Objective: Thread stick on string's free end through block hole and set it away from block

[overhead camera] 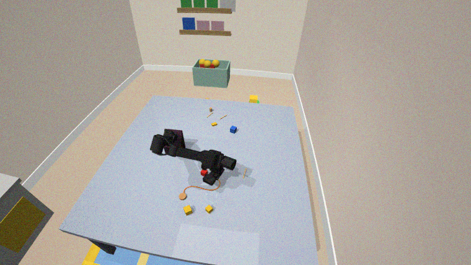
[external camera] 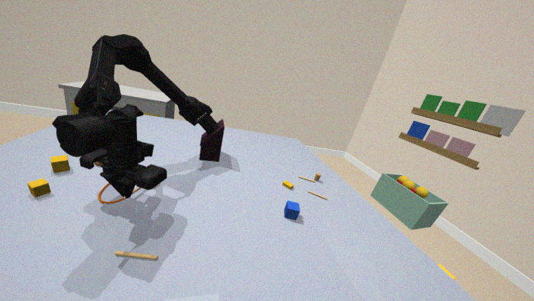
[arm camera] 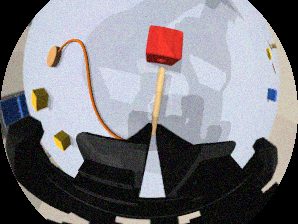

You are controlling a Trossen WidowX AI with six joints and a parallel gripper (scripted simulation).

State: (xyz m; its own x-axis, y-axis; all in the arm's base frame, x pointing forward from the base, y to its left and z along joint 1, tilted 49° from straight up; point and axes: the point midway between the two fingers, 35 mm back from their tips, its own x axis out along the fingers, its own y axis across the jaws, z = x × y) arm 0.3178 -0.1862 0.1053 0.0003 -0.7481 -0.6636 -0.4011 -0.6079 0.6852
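The red block lies 8 cm behind my gripper tip and 3 cm to the left of it. From my gripper tip the other things lie so: blue cube: 5 cm ahead, 44 cm to the left, 1 cm above; small yellow piece: 10 cm behind, 50 cm to the left, 1 cm below; round wooden button: 17 cm behind, 14 cm to the right, 1 cm below.
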